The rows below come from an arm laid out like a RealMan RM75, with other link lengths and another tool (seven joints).
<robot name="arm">
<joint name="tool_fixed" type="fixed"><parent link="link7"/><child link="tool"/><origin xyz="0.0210 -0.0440 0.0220" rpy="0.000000 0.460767 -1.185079"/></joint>
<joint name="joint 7" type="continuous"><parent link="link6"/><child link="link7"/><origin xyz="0.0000 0.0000 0.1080" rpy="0.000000 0.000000 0.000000"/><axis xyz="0 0 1"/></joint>
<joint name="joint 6" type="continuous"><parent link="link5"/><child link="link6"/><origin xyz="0.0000 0.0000 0.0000" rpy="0.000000 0.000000 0.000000"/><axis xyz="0 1 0"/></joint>
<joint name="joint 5" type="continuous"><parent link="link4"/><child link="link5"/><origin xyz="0.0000 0.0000 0.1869" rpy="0.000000 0.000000 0.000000"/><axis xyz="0 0 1"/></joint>
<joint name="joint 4" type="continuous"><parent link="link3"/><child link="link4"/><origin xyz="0.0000 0.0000 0.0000" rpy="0.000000 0.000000 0.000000"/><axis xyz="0 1 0"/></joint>
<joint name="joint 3" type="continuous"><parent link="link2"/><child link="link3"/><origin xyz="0.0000 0.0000 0.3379" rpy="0.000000 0.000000 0.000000"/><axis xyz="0 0 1"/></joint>
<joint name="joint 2" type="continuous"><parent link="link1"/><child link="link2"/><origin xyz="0.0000 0.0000 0.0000" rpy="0.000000 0.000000 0.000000"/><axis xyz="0 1 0"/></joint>
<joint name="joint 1" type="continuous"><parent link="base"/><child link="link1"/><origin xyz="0.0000 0.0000 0.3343" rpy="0.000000 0.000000 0.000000"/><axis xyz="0 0 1"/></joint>
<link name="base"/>
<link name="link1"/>
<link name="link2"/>
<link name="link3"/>
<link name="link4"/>
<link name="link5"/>
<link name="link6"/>
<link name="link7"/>
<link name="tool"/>
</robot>
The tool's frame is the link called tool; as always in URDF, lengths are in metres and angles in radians. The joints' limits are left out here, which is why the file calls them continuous.
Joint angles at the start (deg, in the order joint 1, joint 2, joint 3, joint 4, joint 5, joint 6, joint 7): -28.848 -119.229 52.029 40.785 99.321 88.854 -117.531
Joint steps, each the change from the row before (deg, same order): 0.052 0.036 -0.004 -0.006 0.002 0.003 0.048; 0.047 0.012 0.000 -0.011 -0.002 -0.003 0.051; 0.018 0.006 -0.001 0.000 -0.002 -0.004 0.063; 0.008 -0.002 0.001 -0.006 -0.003 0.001 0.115; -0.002 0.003 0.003 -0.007 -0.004 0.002 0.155; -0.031 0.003 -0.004 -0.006 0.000 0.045 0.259; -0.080 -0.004 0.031 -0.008 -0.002 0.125 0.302; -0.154 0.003 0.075 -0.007 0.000 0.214 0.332; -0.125 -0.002 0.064 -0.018 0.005 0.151 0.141; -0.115 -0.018 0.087 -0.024 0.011 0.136 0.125; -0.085 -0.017 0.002 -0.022 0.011 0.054 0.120; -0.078 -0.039 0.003 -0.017 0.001 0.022 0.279; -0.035 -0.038 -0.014 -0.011 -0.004 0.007 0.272; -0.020 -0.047 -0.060 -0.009 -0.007 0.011 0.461; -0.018 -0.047 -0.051 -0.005 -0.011 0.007 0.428; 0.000 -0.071 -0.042 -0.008 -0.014 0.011 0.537
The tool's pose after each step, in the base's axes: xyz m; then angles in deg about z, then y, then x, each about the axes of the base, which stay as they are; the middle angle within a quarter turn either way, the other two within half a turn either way. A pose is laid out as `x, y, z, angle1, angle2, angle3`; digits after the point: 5 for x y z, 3 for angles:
-0.31115, 0.38481, 0.06131, -139.757, 12.097, -139.187
-0.31152, 0.38459, 0.06140, -139.755, 12.070, -139.159
-0.31163, 0.38454, 0.06149, -139.716, 12.070, -139.127
-0.31162, 0.38452, 0.06152, -139.634, 12.101, -139.089
-0.31153, 0.38458, 0.06160, -139.509, 12.148, -139.040
-0.31113, 0.38477, 0.06172, -139.269, 12.272, -138.986
-0.31018, 0.38505, 0.06165, -138.924, 12.503, -139.018
-0.30855, 0.38556, 0.06146, -138.445, 12.849, -139.156
-0.30734, 0.38591, 0.06118, -138.173, 13.073, -139.311
-0.30617, 0.38616, 0.06067, -137.918, 13.280, -139.492
-0.30543, 0.38647, 0.06048, -137.762, 13.409, -139.531
-0.30458, 0.38682, 0.06024, -137.502, 13.581, -139.492
-0.30405, 0.38699, 0.06008, -137.294, 13.716, -139.415
-0.30352, 0.38718, 0.06009, -136.979, 13.911, -139.234
-0.30300, 0.38735, 0.06008, -136.687, 14.095, -139.064
-0.30241, 0.38738, 0.05991, -136.332, 14.321, -138.874

